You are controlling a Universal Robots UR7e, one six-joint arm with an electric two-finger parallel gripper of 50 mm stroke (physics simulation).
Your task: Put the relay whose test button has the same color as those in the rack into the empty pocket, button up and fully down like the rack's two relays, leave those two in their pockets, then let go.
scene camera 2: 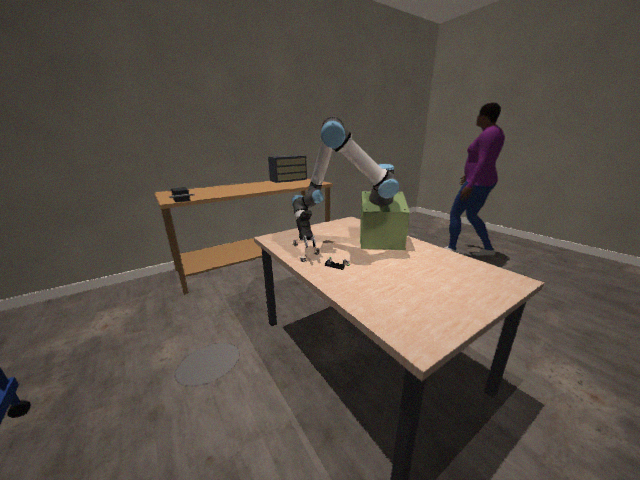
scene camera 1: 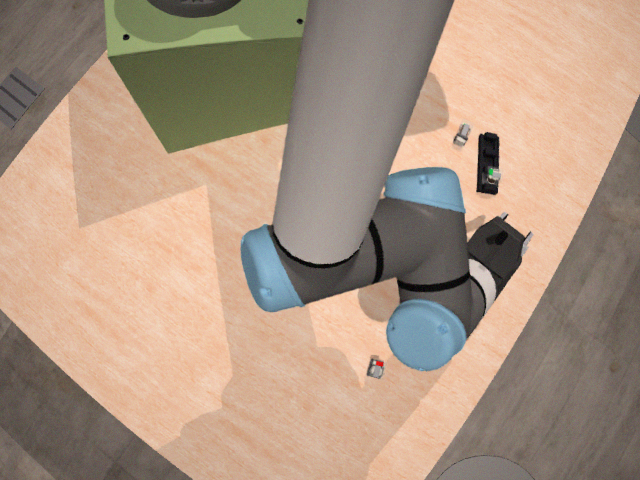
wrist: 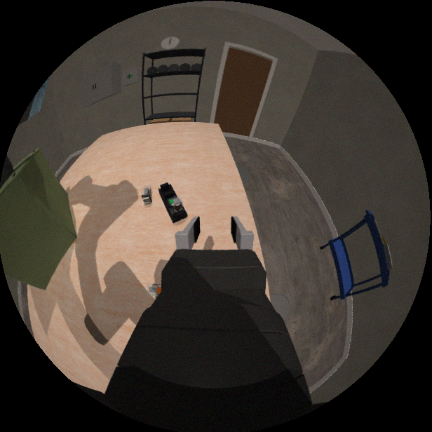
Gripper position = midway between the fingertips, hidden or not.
I see my gripper (wrist: 215, 224) and a black rack (scene camera 1: 488, 148).
